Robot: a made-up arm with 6 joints.
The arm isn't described. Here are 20 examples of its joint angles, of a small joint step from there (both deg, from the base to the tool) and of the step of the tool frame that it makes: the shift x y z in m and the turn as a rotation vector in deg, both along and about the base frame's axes.
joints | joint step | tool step
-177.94 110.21 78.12 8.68 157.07 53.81 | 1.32 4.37 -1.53 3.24 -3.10 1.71 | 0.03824 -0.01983 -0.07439 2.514 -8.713 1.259
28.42 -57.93 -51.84 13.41 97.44 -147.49 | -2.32 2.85 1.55 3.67 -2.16 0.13 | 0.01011 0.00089 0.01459 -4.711 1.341 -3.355
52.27 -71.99 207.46 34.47 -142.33 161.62 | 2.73 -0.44 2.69 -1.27 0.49 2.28 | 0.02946 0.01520 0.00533 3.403 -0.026 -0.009
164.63 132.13 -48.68 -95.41 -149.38 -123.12 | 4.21 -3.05 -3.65 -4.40 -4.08 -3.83 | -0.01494 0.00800 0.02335 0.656 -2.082 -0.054
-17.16 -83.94 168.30 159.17 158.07 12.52 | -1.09 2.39 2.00 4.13 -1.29 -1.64 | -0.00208 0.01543 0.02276 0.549 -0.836 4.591
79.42 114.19 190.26 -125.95 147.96 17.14 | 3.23 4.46 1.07 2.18 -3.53 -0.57 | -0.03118 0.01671 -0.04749 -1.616 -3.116 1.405
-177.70 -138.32 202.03 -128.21 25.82 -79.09 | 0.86 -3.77 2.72 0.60 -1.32 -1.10 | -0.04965 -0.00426 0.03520 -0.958 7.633 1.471
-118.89 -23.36 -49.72 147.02 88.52 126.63 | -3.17 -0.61 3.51 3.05 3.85 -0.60 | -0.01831 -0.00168 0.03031 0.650 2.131 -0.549
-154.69 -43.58 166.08 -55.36 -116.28 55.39 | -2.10 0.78 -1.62 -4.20 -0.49 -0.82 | 0.02210 -0.03196 0.03035 4.414 -1.610 -3.942
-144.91 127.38 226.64 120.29 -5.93 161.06 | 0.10 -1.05 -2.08 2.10 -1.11 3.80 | -0.01124 -0.01286 0.01049 -1.206 -1.850 -5.529
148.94 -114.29 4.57 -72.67 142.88 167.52 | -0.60 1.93 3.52 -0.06 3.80 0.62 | 0.01474 -0.01647 0.00982 -1.294 3.574 1.740
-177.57 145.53 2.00 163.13 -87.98 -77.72 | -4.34 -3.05 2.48 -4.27 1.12 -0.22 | -0.06970 -0.00638 -0.02981 2.935 4.556 -7.488
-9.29 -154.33 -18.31 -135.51 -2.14 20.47 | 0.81 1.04 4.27 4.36 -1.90 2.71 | -0.03057 -0.00970 -0.01089 3.589 -5.253 -4.901
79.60 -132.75 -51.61 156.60 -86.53 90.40 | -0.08 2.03 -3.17 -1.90 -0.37 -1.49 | 0.00745 0.03370 0.00771 -4.321 -0.002 2.105
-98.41 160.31 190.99 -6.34 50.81 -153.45 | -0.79 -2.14 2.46 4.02 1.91 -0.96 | -0.00716 0.01404 0.04990 -5.992 4.172 -2.144
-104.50 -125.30 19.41 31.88 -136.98 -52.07 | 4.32 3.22 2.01 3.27 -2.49 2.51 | -0.05904 0.01791 0.02738 3.873 -1.994 3.483
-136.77 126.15 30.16 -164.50 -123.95 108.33 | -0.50 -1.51 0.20 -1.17 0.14 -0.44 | -0.02073 -0.01655 0.00750 -1.180 0.924 -1.449
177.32 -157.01 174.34 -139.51 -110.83 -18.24 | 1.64 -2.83 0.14 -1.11 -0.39 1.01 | -0.03628 -0.00812 0.01616 -0.968 3.907 0.546
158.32 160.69 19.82 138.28 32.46 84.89 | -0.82 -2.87 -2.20 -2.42 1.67 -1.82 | -0.02783 0.01189 0.00120 2.116 -2.190 -3.638
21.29 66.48 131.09 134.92 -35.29 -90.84 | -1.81 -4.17 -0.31 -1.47 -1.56 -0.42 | -0.03968 -0.03591 0.04081 3.274 -4.250 -0.525
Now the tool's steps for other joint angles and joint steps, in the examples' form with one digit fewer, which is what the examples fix.
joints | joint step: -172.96 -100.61 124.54 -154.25 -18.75 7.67 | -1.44 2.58 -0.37 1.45 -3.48 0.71
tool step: 0.0220 -0.0187 0.0447 -2.46 0.01 -0.94
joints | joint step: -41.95 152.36 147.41 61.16 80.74 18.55 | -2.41 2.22 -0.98 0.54 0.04 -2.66
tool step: -0.0329 -0.0114 -0.0382 3.78 3.98 -1.11
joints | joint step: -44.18 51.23 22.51 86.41 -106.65 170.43 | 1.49 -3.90 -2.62 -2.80 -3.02 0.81
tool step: -0.0008 0.0245 0.0356 0.78 -1.08 -2.54
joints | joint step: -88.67 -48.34 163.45 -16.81 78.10 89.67 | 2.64 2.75 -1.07 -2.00 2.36 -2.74
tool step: -0.0367 -0.0044 0.0523 0.69 1.29 -0.21
